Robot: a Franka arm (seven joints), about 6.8 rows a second.
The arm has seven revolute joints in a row. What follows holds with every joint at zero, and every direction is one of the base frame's.
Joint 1 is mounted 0.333 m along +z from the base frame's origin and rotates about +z.
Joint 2 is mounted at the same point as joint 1 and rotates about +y.
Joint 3 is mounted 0.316 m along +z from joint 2 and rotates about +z.
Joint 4 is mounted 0.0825 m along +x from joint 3 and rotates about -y.
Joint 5 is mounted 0.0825 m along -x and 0.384 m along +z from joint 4 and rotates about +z.
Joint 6 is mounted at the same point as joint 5 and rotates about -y.
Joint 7 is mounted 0.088 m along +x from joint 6 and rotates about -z.
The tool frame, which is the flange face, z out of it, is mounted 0.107 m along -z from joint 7; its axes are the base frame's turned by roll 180, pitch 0 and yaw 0 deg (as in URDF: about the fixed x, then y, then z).
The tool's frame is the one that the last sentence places.
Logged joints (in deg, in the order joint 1, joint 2, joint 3, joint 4, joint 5, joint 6, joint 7), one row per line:
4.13, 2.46, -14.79, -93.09, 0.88, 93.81, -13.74
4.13, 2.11, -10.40, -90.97, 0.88, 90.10, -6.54
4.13, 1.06, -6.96, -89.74, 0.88, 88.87, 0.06
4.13, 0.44, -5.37, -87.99, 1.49, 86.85, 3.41
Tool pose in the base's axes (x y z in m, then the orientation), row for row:
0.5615, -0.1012, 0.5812, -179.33, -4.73, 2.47
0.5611, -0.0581, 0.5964, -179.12, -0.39, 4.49
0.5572, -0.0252, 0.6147, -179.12, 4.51, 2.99
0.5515, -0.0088, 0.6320, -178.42, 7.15, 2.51
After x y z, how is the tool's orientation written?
As a rotation vector, in degrees.
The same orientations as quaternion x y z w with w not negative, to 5 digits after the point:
-0.99954, -0.02636, 0.01377, 0.00515
-0.99966, -0.00218, 0.02506, 0.00718
-0.99952, 0.02517, 0.01668, 0.00697
-0.99902, 0.04003, 0.01405, 0.01238

